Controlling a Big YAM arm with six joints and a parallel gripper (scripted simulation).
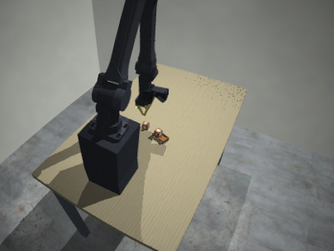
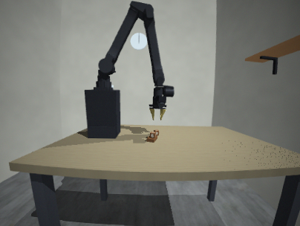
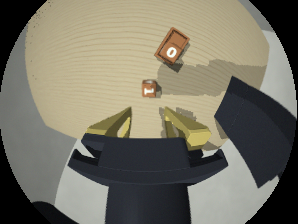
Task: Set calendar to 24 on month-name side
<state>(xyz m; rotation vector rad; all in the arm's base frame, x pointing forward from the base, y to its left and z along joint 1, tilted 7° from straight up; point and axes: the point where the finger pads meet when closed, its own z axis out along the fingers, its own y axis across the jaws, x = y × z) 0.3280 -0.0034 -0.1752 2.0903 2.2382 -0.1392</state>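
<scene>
The brown digit cube is 90 mm below my hand. Also, from my hand: brown tray 40 mm behind, 100 mm to the right, 100 mm below.
</scene>
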